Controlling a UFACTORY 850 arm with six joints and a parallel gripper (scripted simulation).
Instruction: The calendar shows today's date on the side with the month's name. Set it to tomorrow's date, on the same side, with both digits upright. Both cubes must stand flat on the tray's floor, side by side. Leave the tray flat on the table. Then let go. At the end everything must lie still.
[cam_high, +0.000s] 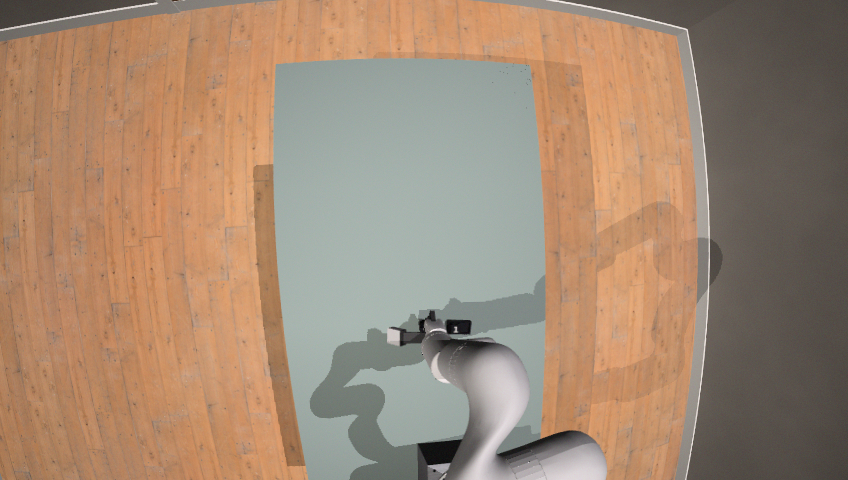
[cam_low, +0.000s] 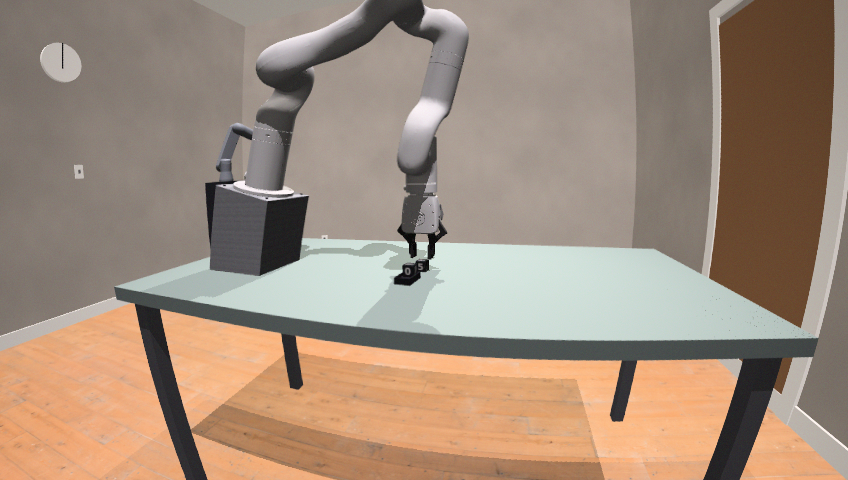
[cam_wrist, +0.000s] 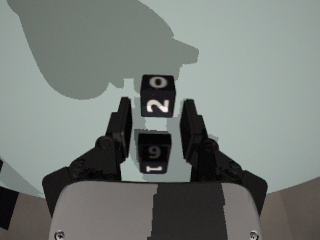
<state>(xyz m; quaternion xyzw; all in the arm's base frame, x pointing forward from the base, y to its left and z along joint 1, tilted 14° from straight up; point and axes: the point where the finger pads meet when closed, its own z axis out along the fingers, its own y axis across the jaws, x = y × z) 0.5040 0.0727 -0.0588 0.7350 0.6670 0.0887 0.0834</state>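
My gripper is now 4 cm above the black cube. The rest, counted from my hand: black tray (1 cm behind, 11 cm to the right, 5 cm below).
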